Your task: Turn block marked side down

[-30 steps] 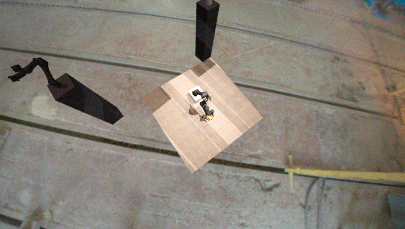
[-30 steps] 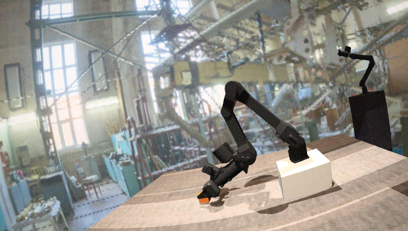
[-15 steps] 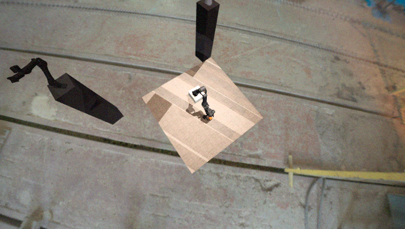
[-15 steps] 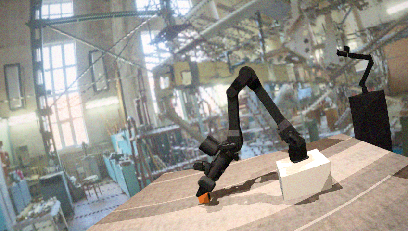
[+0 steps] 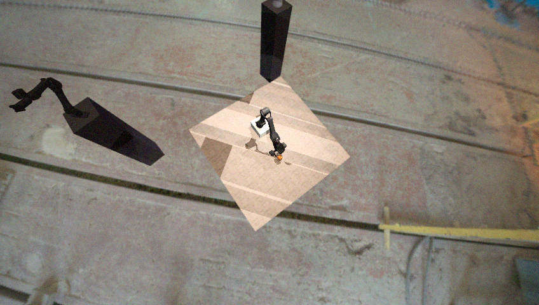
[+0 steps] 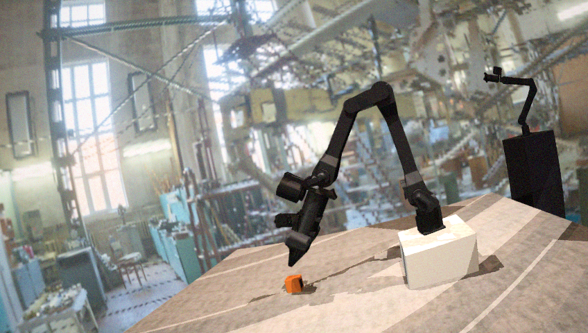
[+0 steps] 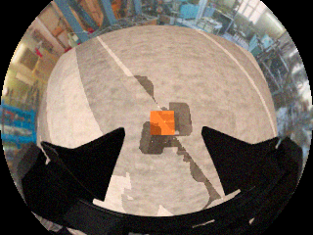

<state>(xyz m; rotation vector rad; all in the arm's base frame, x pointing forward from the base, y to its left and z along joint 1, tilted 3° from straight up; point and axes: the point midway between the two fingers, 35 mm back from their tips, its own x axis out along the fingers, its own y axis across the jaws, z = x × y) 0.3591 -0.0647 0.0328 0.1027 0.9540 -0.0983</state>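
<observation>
Now: gripper tip 7 cm above the orange block and 1 cm short of it.
</observation>
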